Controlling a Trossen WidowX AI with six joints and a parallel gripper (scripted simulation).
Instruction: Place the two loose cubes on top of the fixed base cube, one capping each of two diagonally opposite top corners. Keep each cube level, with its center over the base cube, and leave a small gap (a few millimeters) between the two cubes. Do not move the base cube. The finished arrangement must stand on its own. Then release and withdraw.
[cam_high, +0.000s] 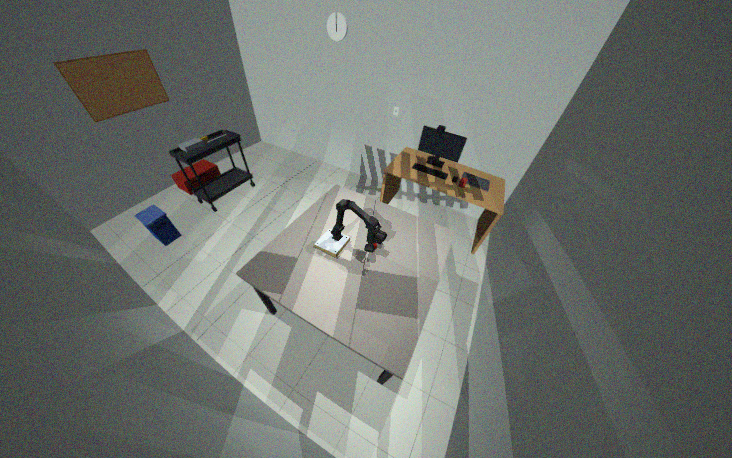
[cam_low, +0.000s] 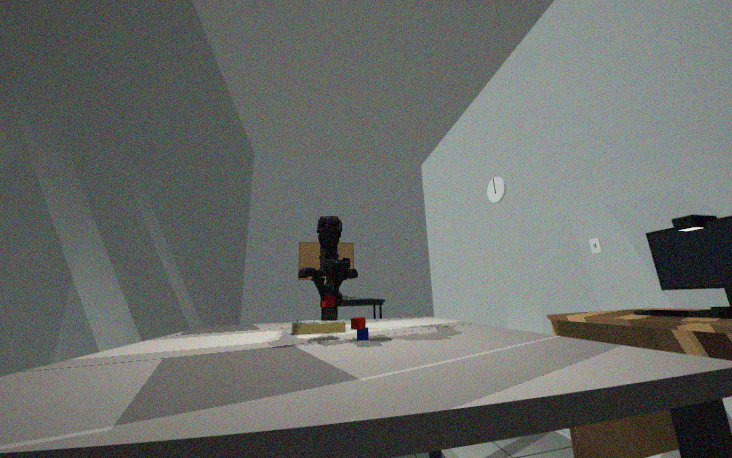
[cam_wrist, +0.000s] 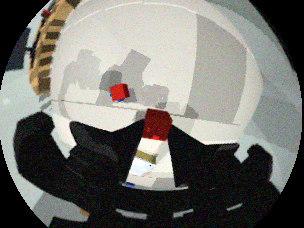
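The blue cube is 20 mm behind my gripper tip, 110 mm to the left of it and 110 mm below it.
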